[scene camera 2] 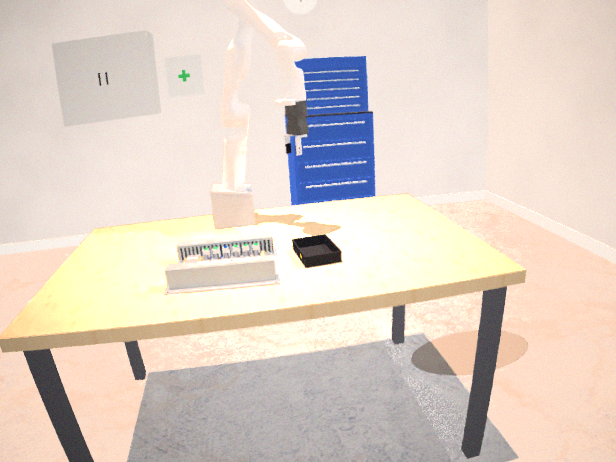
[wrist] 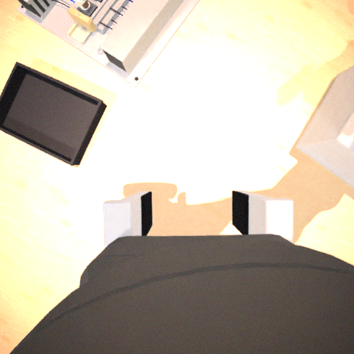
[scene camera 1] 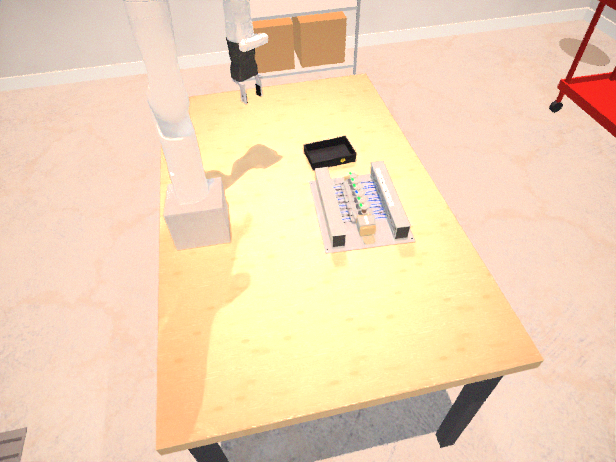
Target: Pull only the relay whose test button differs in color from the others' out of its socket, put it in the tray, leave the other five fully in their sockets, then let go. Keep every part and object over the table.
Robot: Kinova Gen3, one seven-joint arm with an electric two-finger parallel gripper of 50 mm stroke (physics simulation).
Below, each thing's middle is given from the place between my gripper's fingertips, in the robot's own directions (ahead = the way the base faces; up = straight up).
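Scene:
There is the pale panel (scene camera 1: 383,236), and my gripper is now 28 cm above it, 32 cm to the left of it and 21 cm short of it.

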